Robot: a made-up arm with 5 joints. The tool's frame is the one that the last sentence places. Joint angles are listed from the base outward.
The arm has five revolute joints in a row. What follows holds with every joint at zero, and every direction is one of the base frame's. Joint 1 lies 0.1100 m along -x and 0.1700 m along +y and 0.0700 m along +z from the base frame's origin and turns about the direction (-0.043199, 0.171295, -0.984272). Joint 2 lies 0.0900 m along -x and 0.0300 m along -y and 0.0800 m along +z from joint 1 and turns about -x. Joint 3 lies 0.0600 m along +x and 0.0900 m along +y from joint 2 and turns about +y. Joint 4 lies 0.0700 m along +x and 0.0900 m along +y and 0.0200 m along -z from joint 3 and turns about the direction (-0.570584, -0.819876, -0.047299). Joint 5 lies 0.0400 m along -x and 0.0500 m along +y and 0.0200 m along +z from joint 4 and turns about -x. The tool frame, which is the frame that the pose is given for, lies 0.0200 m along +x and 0.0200 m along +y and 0.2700 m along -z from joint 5; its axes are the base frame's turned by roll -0.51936, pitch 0.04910 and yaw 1.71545 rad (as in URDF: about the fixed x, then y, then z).
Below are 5 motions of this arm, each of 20 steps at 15 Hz.
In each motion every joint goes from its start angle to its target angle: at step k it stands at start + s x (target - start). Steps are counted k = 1, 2, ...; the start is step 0. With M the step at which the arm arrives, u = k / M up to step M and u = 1 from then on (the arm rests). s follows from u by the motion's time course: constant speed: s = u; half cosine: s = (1 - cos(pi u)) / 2; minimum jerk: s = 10 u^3 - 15 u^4 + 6 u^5.
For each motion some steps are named. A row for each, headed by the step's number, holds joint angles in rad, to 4 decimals.
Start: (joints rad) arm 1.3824 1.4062 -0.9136 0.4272 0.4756
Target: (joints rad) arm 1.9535 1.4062 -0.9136 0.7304 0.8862
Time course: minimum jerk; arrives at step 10
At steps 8, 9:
8: 1.9204 1.4062 -0.9136 0.7128 0.8624
9: 1.9486 1.4062 -0.9136 0.7278 0.8827

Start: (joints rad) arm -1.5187 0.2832 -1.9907 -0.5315 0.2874
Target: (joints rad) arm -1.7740 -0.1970 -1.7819 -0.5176 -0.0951
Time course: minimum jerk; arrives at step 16
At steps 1, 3, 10, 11, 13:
1: -1.5193 0.2821 -1.9902 -0.5315 0.2866
3: -1.5312 0.2598 -1.9805 -0.5308 0.2687
10: -1.7037 -0.0648 -1.8394 -0.5214 0.0102
11: -1.7280 -0.1106 -1.8195 -0.5201 -0.0262
13: -1.7615 -0.1736 -1.7921 -0.5183 -0.0764

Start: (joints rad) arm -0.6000 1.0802 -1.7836 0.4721 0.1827
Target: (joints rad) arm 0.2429 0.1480 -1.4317 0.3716 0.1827
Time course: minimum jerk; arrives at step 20
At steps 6, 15, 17, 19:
6: -0.4625 0.9282 -1.7262 0.4557 0.1827
15: 0.1556 0.2445 -1.4681 0.3820 0.1827
17: 0.2205 0.1728 -1.4411 0.3743 0.1827
19: 0.2419 0.1491 -1.4321 0.3717 0.1827

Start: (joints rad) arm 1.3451 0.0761 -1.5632 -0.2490 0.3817
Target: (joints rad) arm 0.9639 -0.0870 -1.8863 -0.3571 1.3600
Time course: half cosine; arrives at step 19
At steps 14, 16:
14: 1.0254 -0.0607 -1.8342 -0.3397 1.2021
16: 0.9869 -0.0772 -1.8668 -0.3506 1.3010

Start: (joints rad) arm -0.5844 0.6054 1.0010 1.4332 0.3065
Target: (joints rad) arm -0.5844 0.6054 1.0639 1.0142 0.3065
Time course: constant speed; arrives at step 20
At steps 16, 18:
16: -0.5844 0.6054 1.0513 1.0980 0.3065
18: -0.5844 0.6054 1.0576 1.0561 0.3065

